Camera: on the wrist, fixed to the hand. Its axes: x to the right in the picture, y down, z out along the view.
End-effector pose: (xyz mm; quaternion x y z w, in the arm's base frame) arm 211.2 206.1 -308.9 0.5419 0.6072 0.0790 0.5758
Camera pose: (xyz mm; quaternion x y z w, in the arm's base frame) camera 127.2 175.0 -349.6 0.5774 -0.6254 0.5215 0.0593
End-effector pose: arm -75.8 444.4 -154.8 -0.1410 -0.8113 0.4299 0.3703
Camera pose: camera -28.3 402.6 -79.4 0.7563 -0.0448 -0.3375 0.5587
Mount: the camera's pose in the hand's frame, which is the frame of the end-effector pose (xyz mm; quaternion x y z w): -19.3 -89.4 -36.3 -0.0657 -0.1591 0.9850 0.0085
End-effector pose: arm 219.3 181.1 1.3 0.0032 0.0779 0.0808 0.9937
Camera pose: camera 209.2 89.5 -33.3 -0.0243 0.1659 -0.9841 0.0585
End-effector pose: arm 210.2 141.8 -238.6 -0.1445 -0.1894 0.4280 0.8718
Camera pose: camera 277.7 70.2 -237.7 0.1770 0.0261 -0.8730 0.4538
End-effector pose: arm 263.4 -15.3 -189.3 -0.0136 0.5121 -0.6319 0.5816
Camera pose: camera 182.9 4.1 -136.1 0.3656 -0.0333 0.6033 0.7080
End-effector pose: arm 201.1 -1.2 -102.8 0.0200 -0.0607 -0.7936 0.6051
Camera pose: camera 124.4 38.0 -150.4 -0.2256 -0.0643 0.5821 0.7785
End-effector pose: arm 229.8 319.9 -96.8 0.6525 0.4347 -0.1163 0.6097
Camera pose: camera 141.2 333.4 -137.4 0.3752 -0.7284 0.5243 0.2318
